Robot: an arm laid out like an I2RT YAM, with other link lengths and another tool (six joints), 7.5 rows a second.
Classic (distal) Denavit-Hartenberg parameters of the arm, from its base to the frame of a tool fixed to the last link. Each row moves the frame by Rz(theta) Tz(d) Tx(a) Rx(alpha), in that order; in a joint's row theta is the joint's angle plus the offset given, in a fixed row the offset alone. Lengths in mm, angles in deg.
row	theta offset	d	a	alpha
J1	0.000	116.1	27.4	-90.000
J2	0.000	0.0	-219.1	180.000
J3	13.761	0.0	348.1	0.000
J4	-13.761	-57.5	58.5	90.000
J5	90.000	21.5	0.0	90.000
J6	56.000	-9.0	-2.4	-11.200
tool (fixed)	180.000	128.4	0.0	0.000
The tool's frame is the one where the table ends.
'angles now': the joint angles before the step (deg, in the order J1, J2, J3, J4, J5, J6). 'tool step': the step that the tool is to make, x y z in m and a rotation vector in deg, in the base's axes. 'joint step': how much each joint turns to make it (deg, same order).
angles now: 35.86 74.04 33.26 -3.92 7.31 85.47
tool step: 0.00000 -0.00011 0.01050 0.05 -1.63 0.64
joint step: -0.03 -2.18 -0.37 -0.32 0.16 -1.13
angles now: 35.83 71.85 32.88 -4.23 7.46 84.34
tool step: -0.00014 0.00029 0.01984 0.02 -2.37 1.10
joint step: -0.02 -3.58 0.00 -1.42 0.09 -1.78
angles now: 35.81 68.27 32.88 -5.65 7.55 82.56
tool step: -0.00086 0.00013 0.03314 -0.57 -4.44 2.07
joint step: 0.00 -5.44 0.42 -2.09 0.33 -3.71
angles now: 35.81 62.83 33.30 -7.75 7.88 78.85
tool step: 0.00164 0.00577 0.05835 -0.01 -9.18 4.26
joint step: 0.05 -5.75 2.64 -0.04 -0.59 -6.87
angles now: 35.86 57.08 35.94 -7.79 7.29 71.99
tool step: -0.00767 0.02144 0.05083 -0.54 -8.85 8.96
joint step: 1.46 -1.05 4.68 1.81 -4.37 -8.38
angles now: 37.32 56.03 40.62 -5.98 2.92 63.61
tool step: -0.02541 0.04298 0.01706 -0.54 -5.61 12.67
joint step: 4.81 4.00 3.87 4.09 -6.09 -6.38
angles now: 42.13 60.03 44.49 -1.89 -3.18 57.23
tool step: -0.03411 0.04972 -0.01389 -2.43 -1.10 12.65
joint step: 6.23 8.13 4.35 2.38 -5.33 -4.38
